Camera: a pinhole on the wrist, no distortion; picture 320 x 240 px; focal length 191.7 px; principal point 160.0 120.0 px. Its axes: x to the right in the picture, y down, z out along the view. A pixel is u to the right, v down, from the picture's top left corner.
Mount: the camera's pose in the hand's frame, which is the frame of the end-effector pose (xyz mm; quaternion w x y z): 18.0 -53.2 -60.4 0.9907 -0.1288 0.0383 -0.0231
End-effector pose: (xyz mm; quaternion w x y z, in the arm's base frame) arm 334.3 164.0 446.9 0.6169 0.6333 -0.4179 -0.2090
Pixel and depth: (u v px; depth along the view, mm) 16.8 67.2 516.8
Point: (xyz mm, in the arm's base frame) -232.0 114.9 251.8
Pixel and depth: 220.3 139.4 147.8
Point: 320.2 57.5 451.1
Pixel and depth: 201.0 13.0 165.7
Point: 303.8 29.5 346.6
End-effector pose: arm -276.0 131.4 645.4 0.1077 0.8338 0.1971 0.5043
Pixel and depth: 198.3 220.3 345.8
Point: 15.2 4.2 716.5
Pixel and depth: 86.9 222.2 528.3
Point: 95.6 -244.8 497.0
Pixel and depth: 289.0 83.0 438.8
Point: 179.1 325.4 735.4
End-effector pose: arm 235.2 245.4 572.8 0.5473 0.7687 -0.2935 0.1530
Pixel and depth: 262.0 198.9 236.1
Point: 295.5 52.7 688.2
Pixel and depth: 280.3 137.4 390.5
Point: 399.8 -123.4 684.4
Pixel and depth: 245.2 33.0 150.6
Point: 353.1 147.0 527.1
